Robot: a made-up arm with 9 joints. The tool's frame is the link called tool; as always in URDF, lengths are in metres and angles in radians. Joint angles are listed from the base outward.
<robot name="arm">
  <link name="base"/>
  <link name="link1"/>
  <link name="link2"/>
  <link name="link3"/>
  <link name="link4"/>
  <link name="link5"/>
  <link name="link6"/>
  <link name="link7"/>
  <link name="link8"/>
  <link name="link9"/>
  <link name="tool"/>
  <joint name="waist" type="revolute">
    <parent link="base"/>
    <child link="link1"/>
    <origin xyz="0.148 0.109 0.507" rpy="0 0 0"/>
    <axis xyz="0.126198 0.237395 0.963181"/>
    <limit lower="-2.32" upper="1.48"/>
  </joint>
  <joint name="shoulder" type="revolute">
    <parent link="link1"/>
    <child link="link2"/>
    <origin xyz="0.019 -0.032 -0.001" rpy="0 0 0"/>
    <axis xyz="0 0 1"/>
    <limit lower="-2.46" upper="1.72"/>
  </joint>
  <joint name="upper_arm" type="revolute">
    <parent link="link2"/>
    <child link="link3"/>
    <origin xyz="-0.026 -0.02 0.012" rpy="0 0 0"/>
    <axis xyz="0 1 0"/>
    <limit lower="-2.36" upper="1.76"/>
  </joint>
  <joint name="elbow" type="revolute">
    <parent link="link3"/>
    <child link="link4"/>
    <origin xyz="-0.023 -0.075 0.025" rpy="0 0 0"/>
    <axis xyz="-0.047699 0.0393 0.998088"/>
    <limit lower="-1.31" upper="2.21"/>
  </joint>
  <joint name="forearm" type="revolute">
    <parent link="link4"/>
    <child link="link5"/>
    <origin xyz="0.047 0.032 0.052" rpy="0 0 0"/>
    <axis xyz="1 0 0"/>
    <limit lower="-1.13" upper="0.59"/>
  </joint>
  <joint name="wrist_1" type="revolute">
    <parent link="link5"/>
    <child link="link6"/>
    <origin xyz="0.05 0.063 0.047" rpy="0 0 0"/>
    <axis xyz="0 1 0"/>
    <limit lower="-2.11" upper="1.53"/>
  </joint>
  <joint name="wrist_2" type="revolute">
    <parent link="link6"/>
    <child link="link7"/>
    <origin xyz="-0.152 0.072 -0.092" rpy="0 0 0"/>
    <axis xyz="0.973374 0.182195 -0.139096"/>
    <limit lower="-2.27" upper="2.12"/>
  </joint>
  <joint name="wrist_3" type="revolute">
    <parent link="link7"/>
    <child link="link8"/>
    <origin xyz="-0.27 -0.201 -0.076" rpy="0 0 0"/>
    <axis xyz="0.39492 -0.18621 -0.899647"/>
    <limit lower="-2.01" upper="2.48"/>
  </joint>
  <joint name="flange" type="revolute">
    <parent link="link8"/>
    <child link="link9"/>
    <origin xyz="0.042 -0.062 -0.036" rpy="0 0 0"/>
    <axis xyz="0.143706 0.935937 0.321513"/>
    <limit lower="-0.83" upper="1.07"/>
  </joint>
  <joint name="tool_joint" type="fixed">
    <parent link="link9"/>
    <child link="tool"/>
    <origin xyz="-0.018 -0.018 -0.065" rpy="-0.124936 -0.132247 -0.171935"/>
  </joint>
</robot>
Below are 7 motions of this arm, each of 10 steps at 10 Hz.
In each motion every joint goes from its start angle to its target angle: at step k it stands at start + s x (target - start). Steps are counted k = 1, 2, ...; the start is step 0. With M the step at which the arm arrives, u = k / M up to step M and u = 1 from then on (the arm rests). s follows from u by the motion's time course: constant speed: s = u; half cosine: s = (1 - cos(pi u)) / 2; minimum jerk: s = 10 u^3 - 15 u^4 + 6 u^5.
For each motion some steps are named. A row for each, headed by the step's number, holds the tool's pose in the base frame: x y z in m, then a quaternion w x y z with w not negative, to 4 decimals.
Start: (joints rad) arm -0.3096 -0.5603 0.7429 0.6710 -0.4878 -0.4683 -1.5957 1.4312 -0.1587
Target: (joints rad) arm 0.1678 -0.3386 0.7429 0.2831 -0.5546 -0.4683 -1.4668 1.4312 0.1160
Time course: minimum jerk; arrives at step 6
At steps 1, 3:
1: -0.1461 -0.1107 0.7380 0.6336 -0.2926 -0.6520 -0.2964
3: -0.0699 -0.1647 0.7559 0.7346 -0.2691 -0.5887 -0.2037

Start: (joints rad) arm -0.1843 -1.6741 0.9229 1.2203 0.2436 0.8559 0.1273 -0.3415 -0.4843
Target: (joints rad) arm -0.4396 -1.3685 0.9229 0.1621 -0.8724 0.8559 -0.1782 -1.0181 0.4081
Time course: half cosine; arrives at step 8
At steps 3, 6, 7, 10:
3: -0.2675 0.1162 0.7765 0.8447 0.4394 0.2908 -0.0941
6: -0.0504 0.0897 0.9381 0.6402 0.3884 0.6552 0.1006
7: 0.0079 0.0739 0.9474 0.5552 0.3991 0.7148 0.1467
10: 0.0288 0.0676 0.9482 0.5223 0.4044 0.7328 0.1632

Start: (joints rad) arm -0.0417 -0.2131 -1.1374 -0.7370 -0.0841 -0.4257 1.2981 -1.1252 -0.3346
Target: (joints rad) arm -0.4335 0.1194 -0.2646 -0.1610 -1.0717 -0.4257 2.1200 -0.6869 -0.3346
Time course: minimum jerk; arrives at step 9
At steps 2, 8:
2: 0.4857 0.1493 0.3621 0.4743 0.0724 -0.8773 0.0090
8: 0.0182 0.0132 0.0724 0.8750 0.2370 -0.4214 -0.0262

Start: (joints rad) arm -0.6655 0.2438 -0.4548 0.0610 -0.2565 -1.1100 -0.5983 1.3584 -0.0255
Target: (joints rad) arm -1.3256 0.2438 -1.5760 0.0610 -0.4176 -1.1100 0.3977 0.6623 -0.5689
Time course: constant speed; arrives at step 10
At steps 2, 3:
2: 0.1668 -0.3464 0.4484 0.1537 0.1218 -0.9466 -0.2559
3: 0.1637 -0.3599 0.4912 0.1175 0.1008 -0.9624 -0.2231

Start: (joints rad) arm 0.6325 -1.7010 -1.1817 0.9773 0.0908 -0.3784 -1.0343 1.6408 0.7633
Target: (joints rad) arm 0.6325 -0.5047 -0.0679 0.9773 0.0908 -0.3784 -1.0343 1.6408 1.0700
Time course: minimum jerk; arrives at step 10
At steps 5, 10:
5: -0.0382 -0.2171 0.4274 0.8896 0.1352 -0.4343 -0.0409
10: 0.1109 -0.2894 0.4193 0.9297 0.3103 -0.0711 0.1853

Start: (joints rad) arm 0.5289 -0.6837 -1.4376 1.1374 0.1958 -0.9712 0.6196 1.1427 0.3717
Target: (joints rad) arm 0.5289 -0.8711 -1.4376 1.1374 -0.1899 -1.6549 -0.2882 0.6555 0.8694
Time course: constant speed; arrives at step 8
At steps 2, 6, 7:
2: 0.5949 0.0907 0.3624 0.6976 0.2853 -0.4154 0.5093
6: 0.5765 0.0825 0.6273 0.5127 0.0057 -0.6631 0.5454
7: 0.5527 0.0792 0.6793 0.4628 -0.0594 -0.7105 0.5268

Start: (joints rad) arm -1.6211 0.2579 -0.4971 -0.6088 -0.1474 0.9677 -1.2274 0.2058 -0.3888
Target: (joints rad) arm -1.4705 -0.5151 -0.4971 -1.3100 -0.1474 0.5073 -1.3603 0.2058 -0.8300
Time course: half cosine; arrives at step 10
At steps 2, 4, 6, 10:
2: -0.1449 0.5075 0.7011 0.4537 -0.5112 0.0595 -0.7275
4: -0.0559 0.5426 0.6750 0.3173 -0.5037 0.0694 -0.8005
6: 0.0687 0.5497 0.6682 0.1383 -0.4919 0.1225 -0.8508
10: 0.2000 0.5050 0.6910 0.0513 0.4671 -0.2300 0.8522

